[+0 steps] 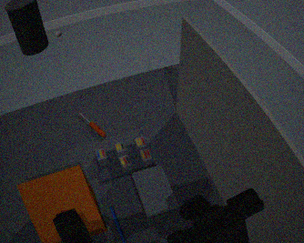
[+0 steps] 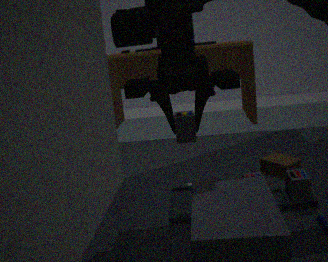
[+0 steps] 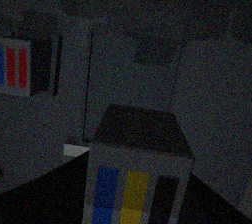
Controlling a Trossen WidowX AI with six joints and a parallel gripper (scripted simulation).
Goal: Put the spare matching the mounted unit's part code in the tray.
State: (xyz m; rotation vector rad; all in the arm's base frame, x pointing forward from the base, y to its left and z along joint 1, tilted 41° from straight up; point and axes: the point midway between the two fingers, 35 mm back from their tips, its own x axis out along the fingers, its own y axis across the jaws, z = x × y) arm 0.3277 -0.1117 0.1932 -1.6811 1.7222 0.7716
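The pale grey tray is 13 cm below my gripper tip and 1 cm behind it. From my gripper tip the other things lie so: grey mounted unit 22 cm to the left, 8 cm below, 4 cm behind; brown box 20 cm behind, 12 cm below, 11 cm to the right; spare block 2 cm above.
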